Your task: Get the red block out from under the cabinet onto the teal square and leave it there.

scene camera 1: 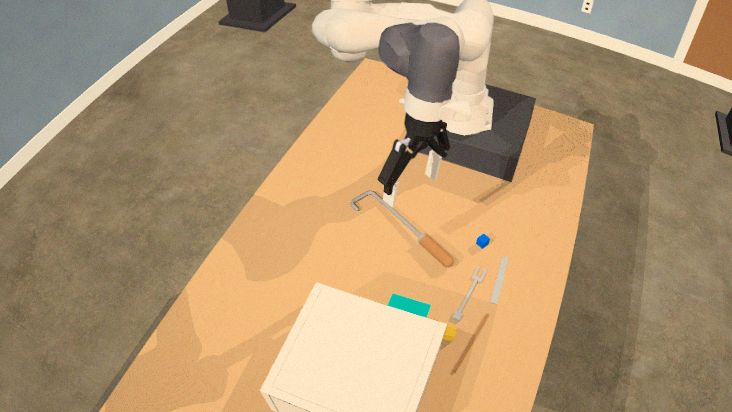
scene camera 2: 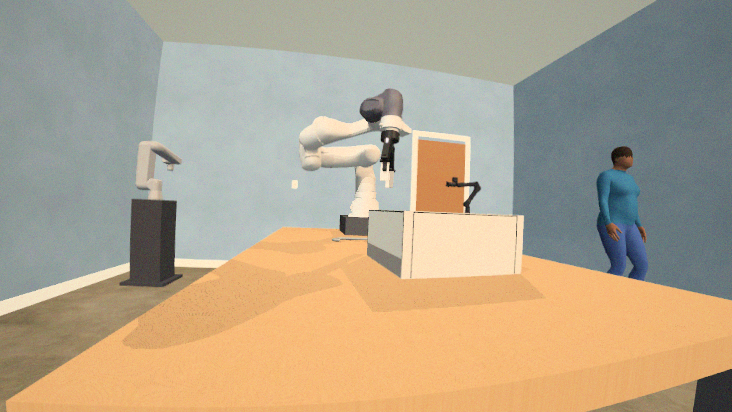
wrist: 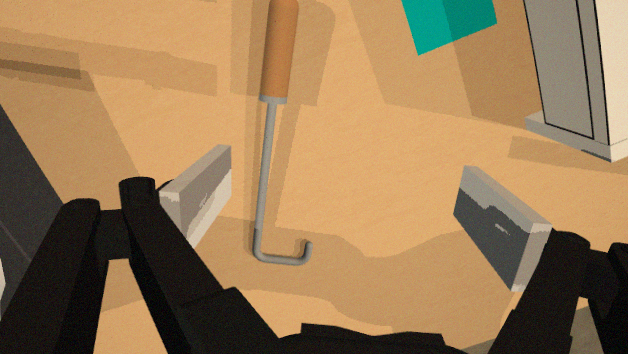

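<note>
The red block does not show in any view. The white cabinet (scene camera 1: 358,353) (scene camera 2: 461,245) (wrist: 565,65) stands on the table. The teal square (scene camera 1: 409,304) (wrist: 435,25) lies flat beside the cabinet, on the side facing the robot base; the cabinet top may hide part of it in scene camera 1. A hooked tool (scene camera 1: 404,221) (wrist: 266,160) with a grey rod and wooden handle lies on the table. My gripper (scene camera 1: 411,181) (scene camera 2: 387,179) (wrist: 345,180) is wide open and empty, in the air above the table near the hook end; in the wrist view the rod shows between its fingers, nearer the left one.
A blue block (scene camera 1: 483,241), a grey fork-like tool (scene camera 1: 469,296), a flat grey strip (scene camera 1: 499,280) and a thin brown stick (scene camera 1: 470,344) lie on the table's right side in scene camera 1. A yellow block (scene camera 1: 449,333) sits at the cabinet's corner. The dark robot base (scene camera 1: 481,158) stands behind the gripper.
</note>
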